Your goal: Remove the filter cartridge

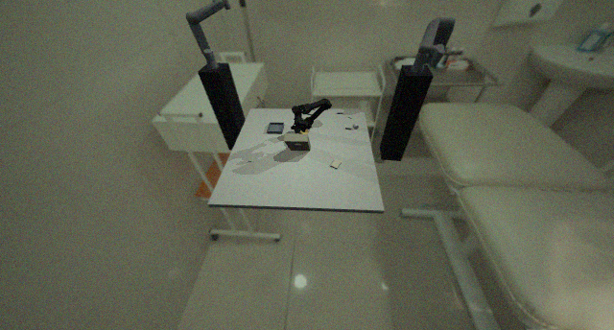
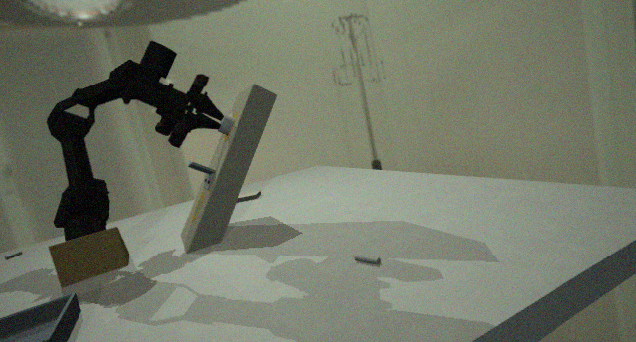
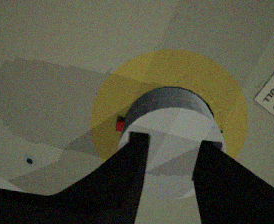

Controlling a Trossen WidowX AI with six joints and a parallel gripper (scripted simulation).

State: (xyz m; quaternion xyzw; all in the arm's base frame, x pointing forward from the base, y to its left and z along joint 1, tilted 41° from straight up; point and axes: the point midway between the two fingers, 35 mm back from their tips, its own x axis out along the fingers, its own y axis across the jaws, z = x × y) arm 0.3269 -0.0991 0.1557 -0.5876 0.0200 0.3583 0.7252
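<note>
Right now my gripper tip is 380 mm past the dark tray, 320 mm to the left of it and 240 mm above it. The rest, counted from my gripper tip: round grey filter cartridge: 10 mm below, 10 mm ahead; then beige piece: 330 mm to the left, 250 mm below, 50 mm ahead.
</note>
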